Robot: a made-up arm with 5 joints.
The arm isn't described. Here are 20 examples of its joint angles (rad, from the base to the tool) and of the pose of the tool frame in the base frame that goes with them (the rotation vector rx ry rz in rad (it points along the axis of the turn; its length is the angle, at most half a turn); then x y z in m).
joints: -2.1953 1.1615 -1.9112 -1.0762 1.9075
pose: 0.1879 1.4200 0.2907 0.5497 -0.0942 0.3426
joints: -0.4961 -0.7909 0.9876 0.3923 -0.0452
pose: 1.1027 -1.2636 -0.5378 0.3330 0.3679 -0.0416
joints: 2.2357 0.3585 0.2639 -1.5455 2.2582
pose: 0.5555 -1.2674 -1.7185 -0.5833 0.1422 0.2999
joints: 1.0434 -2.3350 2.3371 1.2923 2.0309
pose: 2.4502 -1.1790 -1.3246 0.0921 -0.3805 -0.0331
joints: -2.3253 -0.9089 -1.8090 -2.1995 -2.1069
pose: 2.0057 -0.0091 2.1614 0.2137 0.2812 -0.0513
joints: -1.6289 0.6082 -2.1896 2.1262 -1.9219
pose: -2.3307 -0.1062 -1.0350 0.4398 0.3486 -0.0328
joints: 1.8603 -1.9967 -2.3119 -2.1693 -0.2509
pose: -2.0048 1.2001 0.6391 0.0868 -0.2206 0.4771
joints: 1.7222 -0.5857 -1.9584 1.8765 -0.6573
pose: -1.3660 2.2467 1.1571 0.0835 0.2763 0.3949
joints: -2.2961 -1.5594 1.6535 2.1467 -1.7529
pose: 2.2911 0.3486 -1.2556 -0.3180 -0.0210 0.3046
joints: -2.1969 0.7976 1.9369 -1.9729 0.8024
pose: 1.9242 0.5622 2.0551 0.1815 0.2628 0.4564
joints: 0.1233 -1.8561 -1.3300 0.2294 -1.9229
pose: 1.5246 -0.3109 -0.6099 -0.2533 -0.0119 0.1439
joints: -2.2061 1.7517 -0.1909 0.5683 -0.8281
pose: 1.2288 1.7461 1.9526 0.5217 -0.5137 0.3763
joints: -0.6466 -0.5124 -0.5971 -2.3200 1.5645
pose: -1.6412 0.0950 1.8766 0.3462 0.3743 -0.1262
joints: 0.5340 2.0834 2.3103 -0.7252 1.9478
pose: -2.4317 -0.4993 0.8072 -0.1985 -0.1220 -0.3975
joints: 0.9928 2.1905 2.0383 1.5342 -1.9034
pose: 0.9475 -2.1886 0.2851 -0.3497 -0.2770 -0.4811
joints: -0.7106 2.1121 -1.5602 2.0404 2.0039
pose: -1.4313 1.4523 2.2251 0.3786 -0.3923 -0.4933
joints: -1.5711 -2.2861 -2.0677 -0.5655 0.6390
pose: -1.4285 0.5860 2.5443 0.2281 -0.2779 -0.0393
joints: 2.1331 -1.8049 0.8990 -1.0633 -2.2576
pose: -0.6573 -1.4510 -0.8686 -0.1525 -0.0791 -0.1755
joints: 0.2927 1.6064 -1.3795 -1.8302 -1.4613
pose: 0.2414 0.4275 0.1697 -0.4463 -0.3873 -0.4453
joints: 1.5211 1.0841 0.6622 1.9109 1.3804
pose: -0.2150 1.2225 -1.2826 -0.8777 -0.0086 -0.0454
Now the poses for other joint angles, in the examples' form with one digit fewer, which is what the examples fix.
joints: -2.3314 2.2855 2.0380 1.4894 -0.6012
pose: 0.948 1.788 -0.456 0.257 -0.370 0.866
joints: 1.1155 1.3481 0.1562 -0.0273 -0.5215
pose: -0.833 0.387 1.079 -0.573 -0.412 -0.177
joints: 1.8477 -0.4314 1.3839 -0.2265 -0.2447
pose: 0.006 0.209 -0.213 -0.440 0.188 -0.085
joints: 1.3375 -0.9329 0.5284 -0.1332 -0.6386
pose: 0.372 0.106 -0.788 -0.280 0.344 -0.109
